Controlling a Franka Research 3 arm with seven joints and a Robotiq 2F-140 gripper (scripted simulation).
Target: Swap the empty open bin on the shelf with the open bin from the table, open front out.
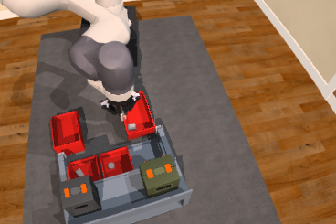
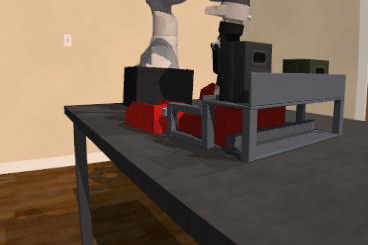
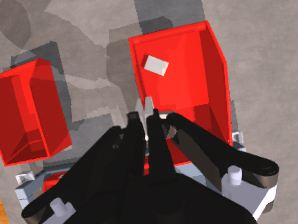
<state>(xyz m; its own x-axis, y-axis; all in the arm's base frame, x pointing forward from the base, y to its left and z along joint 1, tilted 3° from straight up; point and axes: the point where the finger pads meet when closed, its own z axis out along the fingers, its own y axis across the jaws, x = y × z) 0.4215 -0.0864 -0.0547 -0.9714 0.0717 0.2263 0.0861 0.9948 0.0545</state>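
My hand is 80 mm short of the shelf lip, 70 mm to the left of it and 110 mm above it. From my hand the other things lie so: grey box: 250 mm ahead, 210 mm to the right, 40 mm above; then olive box: 280 mm ahead, 20 mm to the left, 30 mm above.
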